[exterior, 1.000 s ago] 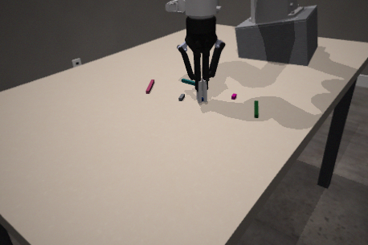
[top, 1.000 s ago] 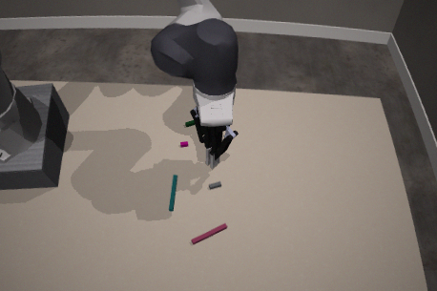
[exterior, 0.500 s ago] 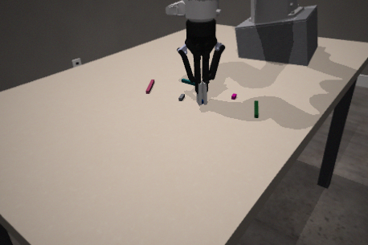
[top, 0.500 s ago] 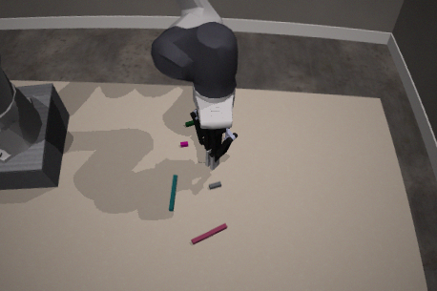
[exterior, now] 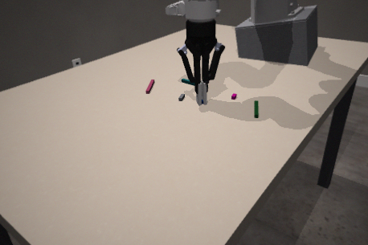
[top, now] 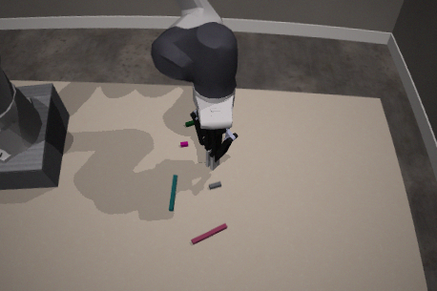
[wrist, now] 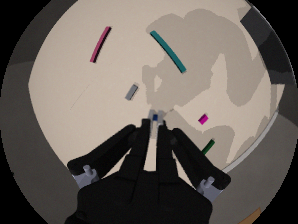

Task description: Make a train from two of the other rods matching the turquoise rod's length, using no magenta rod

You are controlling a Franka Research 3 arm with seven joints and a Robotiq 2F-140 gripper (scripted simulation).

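Right now my hand is 30 mm above the blue rod. Round my hand: turquoise rod: 90 mm behind, 100 mm to the right, 30 mm below; magenta rod: 90 mm behind, 50 mm to the left, 30 mm below; grey rod: 10 mm ahead, 60 mm to the right, 30 mm below.
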